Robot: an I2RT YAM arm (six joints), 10 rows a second.
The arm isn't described. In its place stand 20 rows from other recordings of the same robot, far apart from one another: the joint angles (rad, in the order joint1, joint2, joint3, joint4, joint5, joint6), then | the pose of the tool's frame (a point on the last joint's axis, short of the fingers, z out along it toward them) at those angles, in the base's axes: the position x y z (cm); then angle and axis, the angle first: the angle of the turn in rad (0 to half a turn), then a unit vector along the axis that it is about.
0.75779 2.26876 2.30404 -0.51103 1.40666 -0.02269 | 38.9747 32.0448 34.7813 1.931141 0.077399 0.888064 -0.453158
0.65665 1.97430 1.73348 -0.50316 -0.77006 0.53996 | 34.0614 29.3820 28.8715 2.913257 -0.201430 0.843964 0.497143
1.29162 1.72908 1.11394 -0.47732 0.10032 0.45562 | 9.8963 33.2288 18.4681 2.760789 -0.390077 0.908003 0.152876
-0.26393 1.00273 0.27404 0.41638 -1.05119 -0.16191 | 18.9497 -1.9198 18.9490 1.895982 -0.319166 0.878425 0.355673
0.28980 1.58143 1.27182 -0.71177 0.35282 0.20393 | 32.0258 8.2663 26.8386 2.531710 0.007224 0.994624 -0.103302
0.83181 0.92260 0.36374 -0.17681 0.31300 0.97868 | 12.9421 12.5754 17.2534 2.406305 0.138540 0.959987 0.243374
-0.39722 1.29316 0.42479 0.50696 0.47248 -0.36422 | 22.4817 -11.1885 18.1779 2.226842 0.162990 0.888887 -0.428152
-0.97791 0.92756 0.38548 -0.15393 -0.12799 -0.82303 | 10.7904 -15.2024 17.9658 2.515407 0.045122 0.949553 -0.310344
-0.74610 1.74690 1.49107 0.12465 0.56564 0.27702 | 29.6662 -30.0198 35.5858 1.935989 0.623848 0.655007 -0.426356
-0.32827 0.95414 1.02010 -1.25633 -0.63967 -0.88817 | 14.4980 -2.6929 30.9666 2.482298 -0.332604 0.929498 0.159398
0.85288 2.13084 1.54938 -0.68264 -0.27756 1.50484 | 27.5917 33.0745 14.9559 3.004366 -0.294111 -0.936189 -0.192482
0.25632 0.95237 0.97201 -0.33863 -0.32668 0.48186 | 20.3146 6.5052 35.9626 2.113832 -0.005367 0.924722 0.380606
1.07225 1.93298 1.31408 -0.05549 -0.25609 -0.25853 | 19.8929 38.4259 19.9400 2.428217 -0.635354 0.713944 0.294295
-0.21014 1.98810 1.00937 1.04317 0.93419 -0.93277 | 39.3522 -11.3204 19.1161 2.359179 0.098875 0.743567 -0.661311
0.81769 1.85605 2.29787 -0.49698 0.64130 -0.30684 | 28.3956 27.1774 52.0177 1.621424 -0.254134 0.964001 -0.078221
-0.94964 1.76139 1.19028 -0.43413 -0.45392 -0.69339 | 22.5329 -28.8033 20.1270 2.440561 0.060991 0.996608 -0.055241
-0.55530 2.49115 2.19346 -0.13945 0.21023 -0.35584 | 48.9359 -31.2352 21.2796 2.229081 0.155494 0.923656 -0.350258
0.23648 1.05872 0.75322 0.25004 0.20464 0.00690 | 24.5741 5.1780 32.1137 1.625273 -0.017955 0.999756 0.012857
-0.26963 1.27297 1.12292 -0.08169 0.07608 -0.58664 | 28.8744 -8.2604 36.3432 1.972524 -0.120352 0.932229 -0.341268
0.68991 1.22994 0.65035 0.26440 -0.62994 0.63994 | 19.2820 18.6303 24.6476 2.563987 -0.209816 0.797759 0.565295
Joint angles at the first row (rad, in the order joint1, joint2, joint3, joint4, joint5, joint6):
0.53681 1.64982 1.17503 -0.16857 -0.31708 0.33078
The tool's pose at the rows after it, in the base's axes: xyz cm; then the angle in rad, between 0 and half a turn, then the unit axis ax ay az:
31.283 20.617 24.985 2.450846 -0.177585 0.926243 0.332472
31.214 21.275 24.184 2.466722 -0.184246 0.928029 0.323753
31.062 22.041 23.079 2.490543 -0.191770 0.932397 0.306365
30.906 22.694 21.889 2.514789 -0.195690 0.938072 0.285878
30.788 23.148 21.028 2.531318 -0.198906 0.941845 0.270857
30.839 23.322 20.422 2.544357 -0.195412 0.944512 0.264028
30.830 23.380 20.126 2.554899 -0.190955 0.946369 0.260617
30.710 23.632 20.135 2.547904 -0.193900 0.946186 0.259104
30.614 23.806 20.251 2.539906 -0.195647 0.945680 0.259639
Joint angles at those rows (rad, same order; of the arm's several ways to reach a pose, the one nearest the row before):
0.55375 1.66120 1.17503 -0.16202 -0.30962 0.32973
0.57081 1.68354 1.17503 -0.16156 -0.29547 0.32250
0.59232 1.71221 1.17578 -0.17147 -0.26857 0.31086
0.61169 1.74150 1.17513 -0.18250 -0.23568 0.30346
0.62525 1.76317 1.17505 -0.18965 -0.21180 0.29795
0.62906 1.77929 1.17502 -0.19091 -0.20153 0.30359
0.63087 1.78632 1.17502 -0.19565 -0.19642 0.31177
0.63877 1.78717 1.17503 -0.18976 -0.18734 0.31049
0.64434 1.78517 1.17503 -0.18384 -0.18181 0.31090

